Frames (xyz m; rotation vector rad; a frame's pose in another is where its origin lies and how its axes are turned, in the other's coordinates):
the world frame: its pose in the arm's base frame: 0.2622 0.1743 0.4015 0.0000 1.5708 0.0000
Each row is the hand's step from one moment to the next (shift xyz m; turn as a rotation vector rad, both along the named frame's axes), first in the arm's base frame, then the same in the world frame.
Working: the arm's base frame: its pose in the world frame: 0.4015 -0.1743 -0.2622 0.0000 -1.5708 0.0000

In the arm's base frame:
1: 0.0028 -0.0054 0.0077 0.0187 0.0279 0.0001
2: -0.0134 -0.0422 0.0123 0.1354 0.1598 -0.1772
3: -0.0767 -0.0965 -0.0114 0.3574 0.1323 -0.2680
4: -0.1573 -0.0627 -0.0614 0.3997 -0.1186 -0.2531
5: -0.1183 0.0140 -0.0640 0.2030 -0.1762 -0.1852
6: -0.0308 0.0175 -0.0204 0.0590 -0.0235 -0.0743
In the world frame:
1: -0.0077 -0.0054 0.0028 -0.0001 0.0279 0.0187
2: -0.0123 -0.0422 -0.0134 0.1772 0.1598 0.1354
3: 0.0114 -0.0965 -0.0767 0.2680 0.1323 0.3574
4: 0.0614 -0.0627 -0.1573 0.2531 -0.1186 0.3997
5: 0.0640 0.0140 -0.1183 0.1852 -0.1762 0.2030
6: 0.0204 0.0175 -0.0308 0.0743 -0.0235 0.0590

